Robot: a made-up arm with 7 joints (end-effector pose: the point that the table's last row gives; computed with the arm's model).
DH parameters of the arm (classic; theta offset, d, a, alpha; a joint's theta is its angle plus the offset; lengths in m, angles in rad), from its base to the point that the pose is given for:
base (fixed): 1.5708 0.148 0 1.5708
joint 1: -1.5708 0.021 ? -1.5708
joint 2: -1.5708 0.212 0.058 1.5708
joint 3: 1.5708 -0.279 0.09 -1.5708
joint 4: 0 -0.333 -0.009 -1.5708
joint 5: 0 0.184 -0.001 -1.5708
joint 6: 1.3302 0 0.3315 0
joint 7: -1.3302 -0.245 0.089 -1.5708
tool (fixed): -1.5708 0.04 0 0
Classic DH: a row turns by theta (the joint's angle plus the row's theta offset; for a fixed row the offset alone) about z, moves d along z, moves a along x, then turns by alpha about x.
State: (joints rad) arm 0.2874 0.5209 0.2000 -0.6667 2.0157 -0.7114 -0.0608
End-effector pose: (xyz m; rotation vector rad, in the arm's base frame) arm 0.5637 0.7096 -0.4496 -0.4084 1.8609 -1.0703
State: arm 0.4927 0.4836 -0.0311 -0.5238 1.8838 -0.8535 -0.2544
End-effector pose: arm 0.6092 0.7549 -0.3686 -0.4556 1.9969 -0.7900
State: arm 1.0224 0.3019 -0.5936 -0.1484 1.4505 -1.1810 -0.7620
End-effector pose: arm 0.6492 0.8178 -0.1340 -0.7020 2.1403 0.0832
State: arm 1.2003 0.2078 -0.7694 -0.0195 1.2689 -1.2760 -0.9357
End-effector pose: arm 0.6380 0.8223 -0.0409 -0.8066 2.0893 0.4279
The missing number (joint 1, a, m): 0.159
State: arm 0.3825 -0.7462 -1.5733 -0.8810 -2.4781 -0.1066 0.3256
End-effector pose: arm 0.1500 0.0356 -0.4668 -0.2716 -1.5138 0.5503
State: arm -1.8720 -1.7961 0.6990 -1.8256 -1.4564 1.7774 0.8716
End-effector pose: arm 0.4453 0.0642 -0.8488 -0.0476 -2.9158 0.8003
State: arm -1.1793 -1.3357 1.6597 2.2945 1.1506 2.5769 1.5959
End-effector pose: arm 0.1438 0.3227 0.0128 -0.7338 2.4113 1.2491
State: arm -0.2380 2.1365 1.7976 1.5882 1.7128 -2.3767 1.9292
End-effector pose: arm -0.5308 0.8478 -0.2188 -0.4840 0.5844 -0.1454
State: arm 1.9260 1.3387 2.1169 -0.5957 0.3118 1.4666 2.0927
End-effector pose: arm -0.4980 0.3054 0.5125 0.9475 -1.9052 0.1601
